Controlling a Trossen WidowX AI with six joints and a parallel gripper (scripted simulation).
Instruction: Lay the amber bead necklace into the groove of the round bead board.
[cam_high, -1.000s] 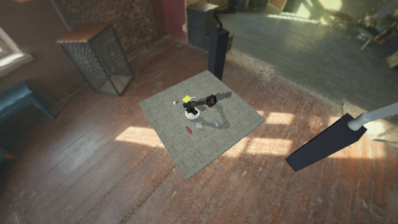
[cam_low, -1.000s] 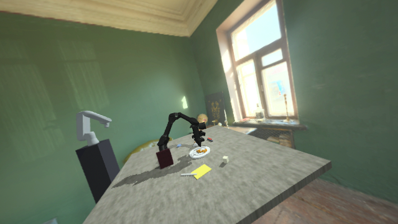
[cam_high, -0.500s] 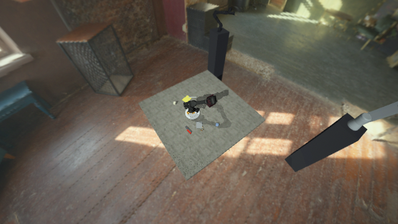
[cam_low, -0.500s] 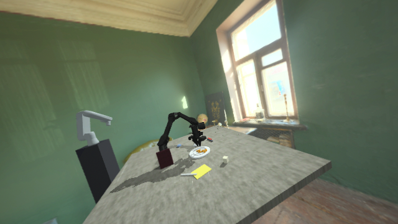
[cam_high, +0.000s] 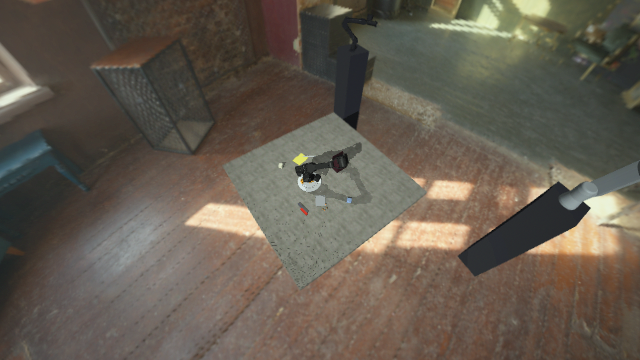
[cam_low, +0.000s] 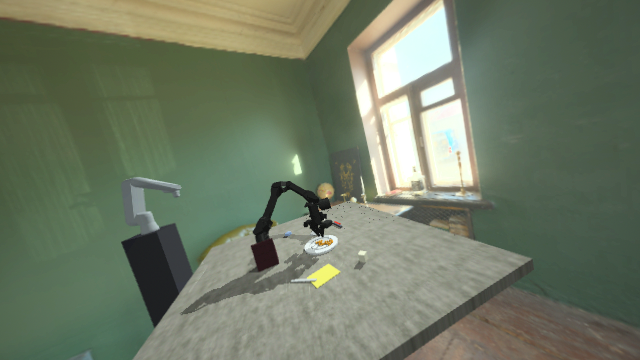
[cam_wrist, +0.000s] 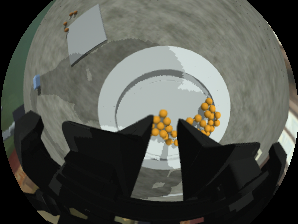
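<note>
The board lies 10 mm behind my gripper tip, 20 mm to the right of it and 40 mm below it. Round my gripper tip: red tool (160 mm ahead, 200 mm to the left, 30 mm below); then grey square (190 mm to the left, 40 mm below); then yellow card (60 mm behind, 290 mm to the right, 40 mm below).
</note>
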